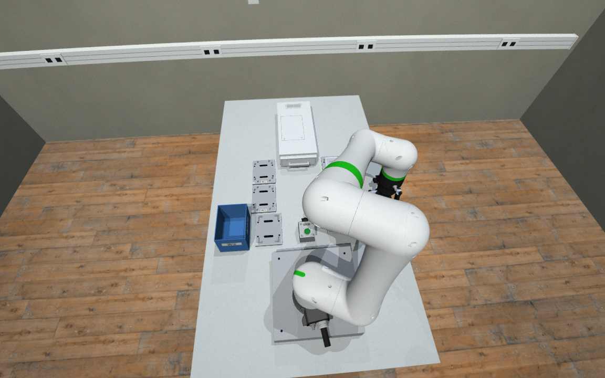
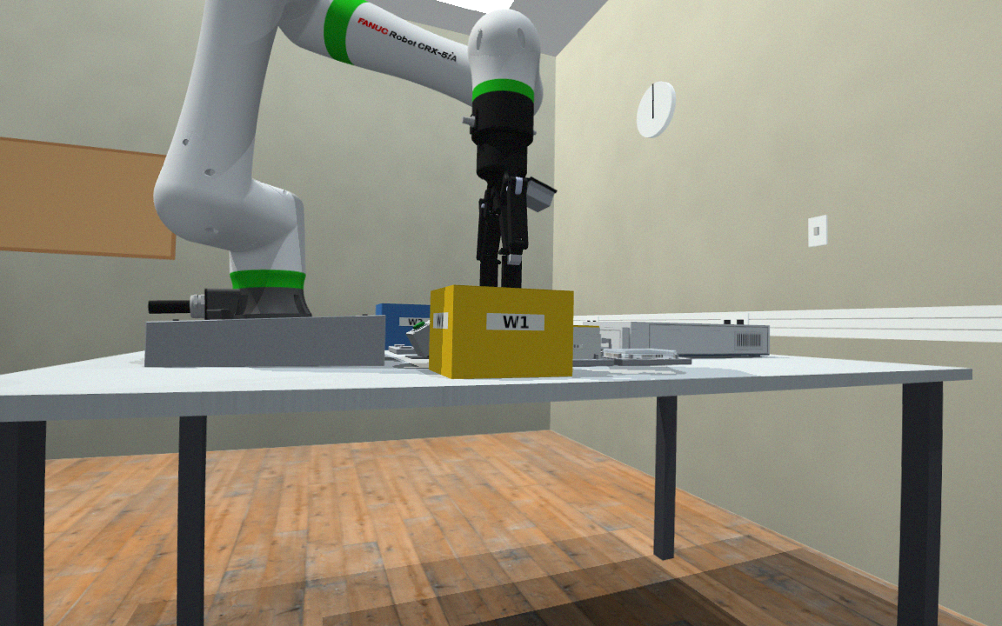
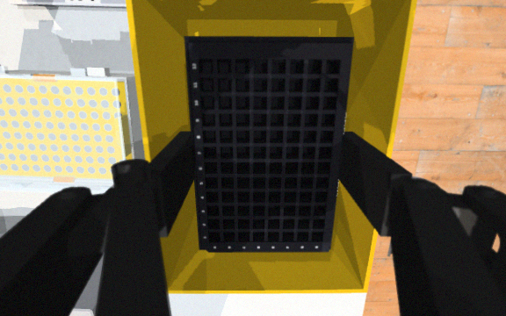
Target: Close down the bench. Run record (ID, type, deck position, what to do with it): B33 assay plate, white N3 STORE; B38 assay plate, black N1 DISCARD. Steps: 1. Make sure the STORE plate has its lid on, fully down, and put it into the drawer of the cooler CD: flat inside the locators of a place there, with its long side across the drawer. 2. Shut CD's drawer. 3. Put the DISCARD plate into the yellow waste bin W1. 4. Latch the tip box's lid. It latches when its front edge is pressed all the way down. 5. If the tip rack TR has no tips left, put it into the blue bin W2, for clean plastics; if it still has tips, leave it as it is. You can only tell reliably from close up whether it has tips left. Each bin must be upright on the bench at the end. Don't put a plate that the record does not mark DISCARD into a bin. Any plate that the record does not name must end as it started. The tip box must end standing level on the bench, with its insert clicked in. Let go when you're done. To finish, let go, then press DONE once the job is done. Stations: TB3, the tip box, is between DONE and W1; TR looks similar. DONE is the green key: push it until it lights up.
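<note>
Now: hand 2 cm above the black assay plate. The rest, counted from my hand: tip rack TR: 19 cm ahead, 11 cm to the left, 7 cm below; yellow bin W1: 9 cm below; N4 nest label: 13 cm to the left, 12 cm ahead, 11 cm below.
</note>
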